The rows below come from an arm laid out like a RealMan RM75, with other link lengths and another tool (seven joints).
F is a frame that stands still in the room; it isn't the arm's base.
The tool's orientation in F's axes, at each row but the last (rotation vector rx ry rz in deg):
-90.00 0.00 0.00
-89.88 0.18 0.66
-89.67 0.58 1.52
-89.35 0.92 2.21
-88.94 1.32 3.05
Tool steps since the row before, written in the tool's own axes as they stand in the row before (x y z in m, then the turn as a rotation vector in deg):
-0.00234 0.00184 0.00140 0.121 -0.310 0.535
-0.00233 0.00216 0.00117 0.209 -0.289 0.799
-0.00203 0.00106 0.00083 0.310 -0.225 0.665
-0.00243 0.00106 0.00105 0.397 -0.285 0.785
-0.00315 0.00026 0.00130 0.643 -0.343 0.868
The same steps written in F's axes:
-0.00234 0.00140 -0.00184 0.121 0.535 0.310
-0.00236 0.00116 -0.00214 0.207 0.800 0.289
-0.00206 0.00081 -0.00101 0.308 0.667 0.222
-0.00248 0.00103 -0.00096 0.396 0.788 0.280
-0.00318 0.00124 -0.00008 0.643 0.874 0.327

